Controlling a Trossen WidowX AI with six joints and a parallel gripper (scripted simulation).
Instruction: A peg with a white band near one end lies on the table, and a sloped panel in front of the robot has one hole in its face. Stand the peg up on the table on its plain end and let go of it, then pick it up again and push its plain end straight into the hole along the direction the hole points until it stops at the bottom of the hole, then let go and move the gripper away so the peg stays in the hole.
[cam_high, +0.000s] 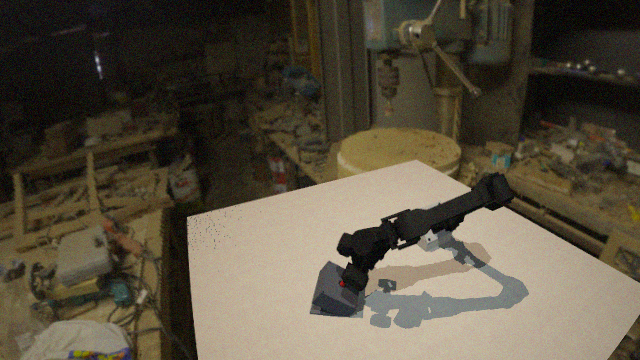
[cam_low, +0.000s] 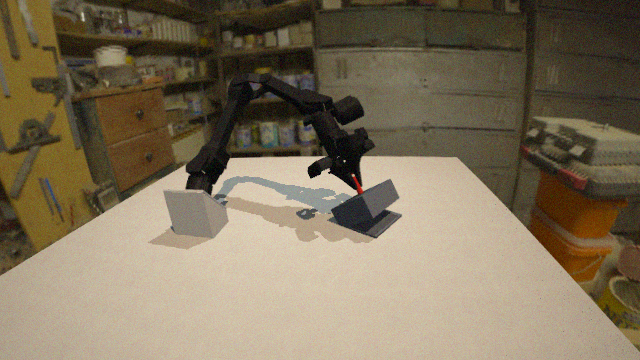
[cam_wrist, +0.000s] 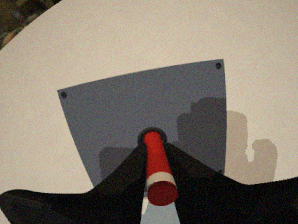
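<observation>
Right now the red peg is 1 cm to the left of my gripper tip, 1 cm behind it and 1 cm above it. The rest, counted from my gripper tip: dark sloped panel: 4 cm below, 2 cm ahead, 1 cm to the right.
</observation>
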